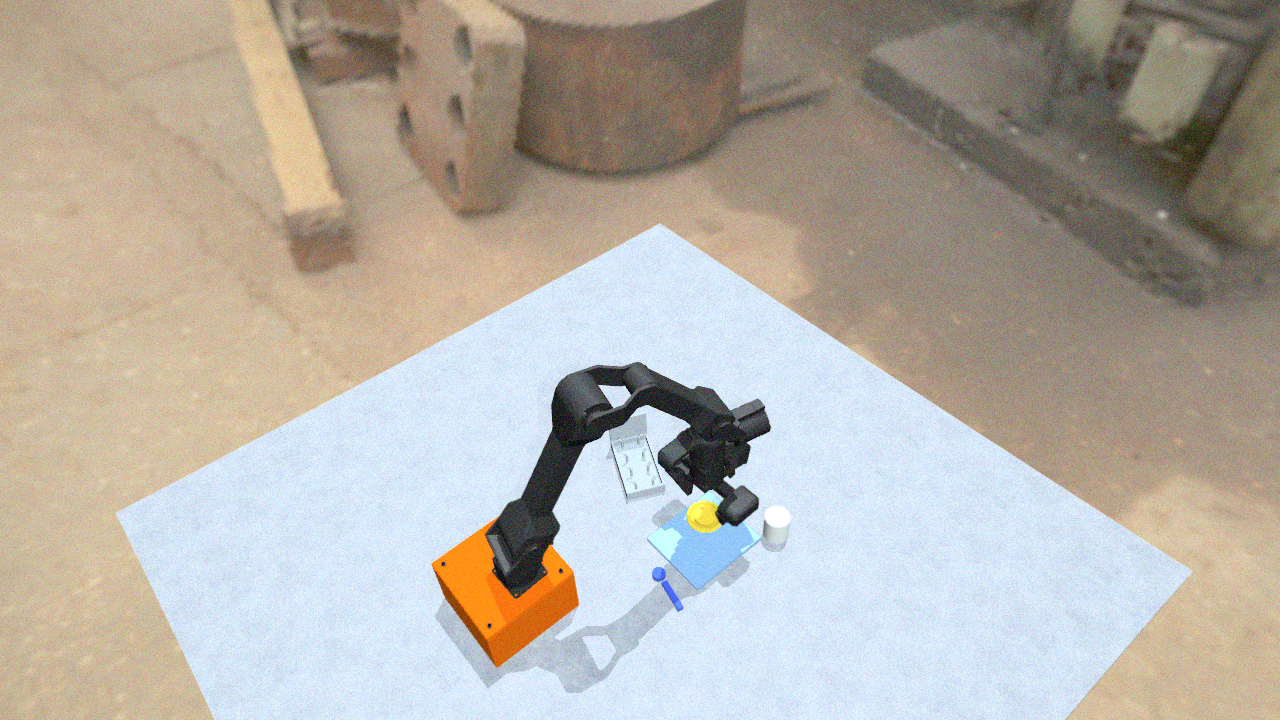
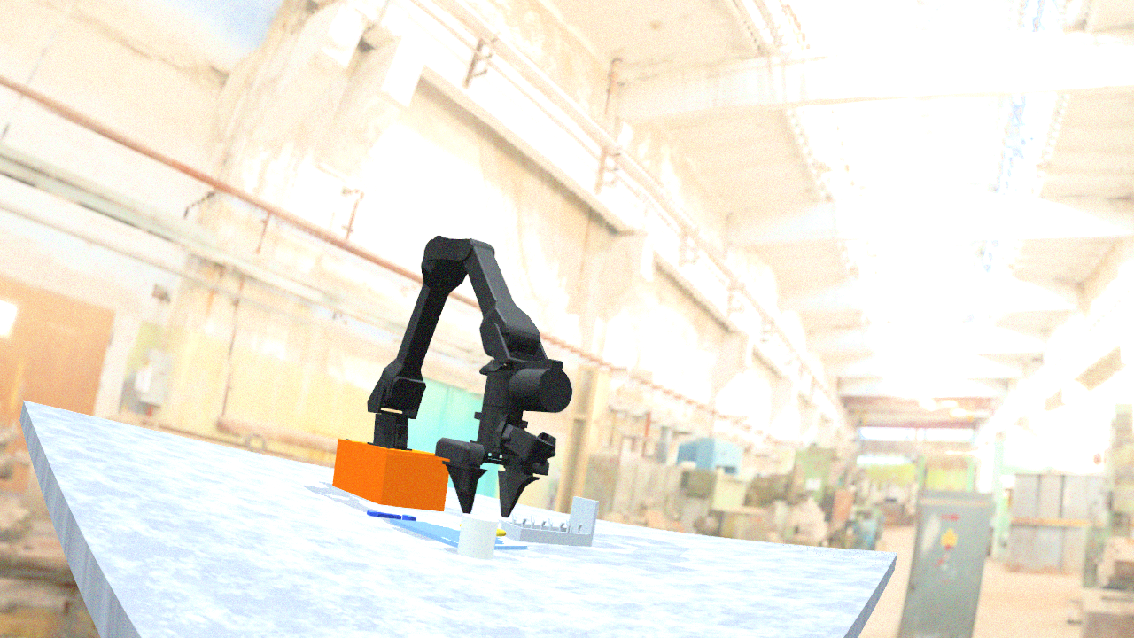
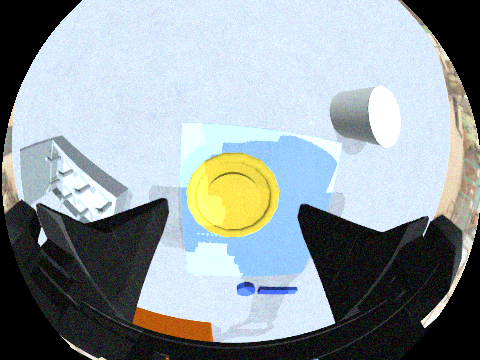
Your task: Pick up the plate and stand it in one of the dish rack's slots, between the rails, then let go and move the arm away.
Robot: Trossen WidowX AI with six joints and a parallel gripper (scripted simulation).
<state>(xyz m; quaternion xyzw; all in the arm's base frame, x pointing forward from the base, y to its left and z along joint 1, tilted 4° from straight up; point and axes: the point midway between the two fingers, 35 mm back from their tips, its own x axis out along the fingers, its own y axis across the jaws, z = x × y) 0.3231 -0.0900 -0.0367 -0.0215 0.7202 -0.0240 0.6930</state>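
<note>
My gripper tip is now 2 cm above the yellow plate. Also, from my gripper tip: blue spoon: 14 cm behind, 4 cm to the right, 4 cm below; white cup: 10 cm to the right, 7 cm ahead, 1 cm below; light blue mat: 4 cm below, 3 cm behind, 2 cm to the right.
</note>
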